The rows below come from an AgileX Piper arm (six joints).
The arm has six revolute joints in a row. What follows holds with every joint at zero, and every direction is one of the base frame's. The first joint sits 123 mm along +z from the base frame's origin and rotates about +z. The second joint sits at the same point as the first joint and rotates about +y. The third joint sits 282.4 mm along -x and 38.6 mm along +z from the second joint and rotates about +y. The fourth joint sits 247.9 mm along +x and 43.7 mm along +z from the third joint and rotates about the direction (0.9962, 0, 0.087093). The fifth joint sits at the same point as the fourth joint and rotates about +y. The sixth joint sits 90.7 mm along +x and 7.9 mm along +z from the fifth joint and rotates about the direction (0.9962, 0, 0.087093). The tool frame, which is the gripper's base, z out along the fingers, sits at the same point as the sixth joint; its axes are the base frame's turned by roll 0, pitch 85 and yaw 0 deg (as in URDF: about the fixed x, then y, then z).
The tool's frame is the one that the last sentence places.
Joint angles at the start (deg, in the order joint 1, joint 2, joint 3, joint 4, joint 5, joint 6):
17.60, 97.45, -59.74, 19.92, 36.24, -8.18
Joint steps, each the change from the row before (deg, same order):
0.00, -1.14, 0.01, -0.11, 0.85, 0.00
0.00, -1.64, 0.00, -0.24, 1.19, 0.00
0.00, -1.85, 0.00, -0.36, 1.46, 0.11
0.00, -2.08, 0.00, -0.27, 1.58, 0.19
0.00, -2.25, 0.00, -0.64, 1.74, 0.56
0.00, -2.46, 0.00, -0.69, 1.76, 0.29
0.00, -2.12, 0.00, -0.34, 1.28, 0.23
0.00, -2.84, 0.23, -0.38, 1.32, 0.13
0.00, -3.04, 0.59, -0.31, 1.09, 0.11
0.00, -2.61, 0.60, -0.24, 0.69, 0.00
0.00, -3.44, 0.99, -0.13, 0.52, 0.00
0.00, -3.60, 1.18, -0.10, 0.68, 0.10
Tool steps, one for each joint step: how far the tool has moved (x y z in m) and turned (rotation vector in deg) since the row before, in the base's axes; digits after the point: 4 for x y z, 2 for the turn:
-0.0028, -0.0006, 0.0061, 0.16, -0.30, 0.30
-0.0041, -0.0010, 0.0087, 0.16, -0.50, 0.47
-0.0051, -0.0013, 0.0095, 0.10, -0.44, 0.50
-0.0060, -0.0015, 0.0106, 0.23, -0.50, 0.41
-0.0068, -0.0022, 0.0110, 0.03, -0.49, 0.28
-0.0077, -0.0025, 0.0117, -0.08, -0.78, 0.51
-0.0067, -0.0021, 0.0100, 0.17, -0.84, 0.28
-0.0094, -0.0030, 0.0121, 0.22, -1.31, 0.37
-0.0108, -0.0035, 0.0108, 0.26, -1.37, 0.29
-0.0094, -0.0031, 0.0085, 0.23, -1.34, 0.24
-0.0127, -0.0040, 0.0097, 0.49, -1.89, 0.17
-0.0140, -0.0044, 0.0083, 0.51, -1.67, 0.12

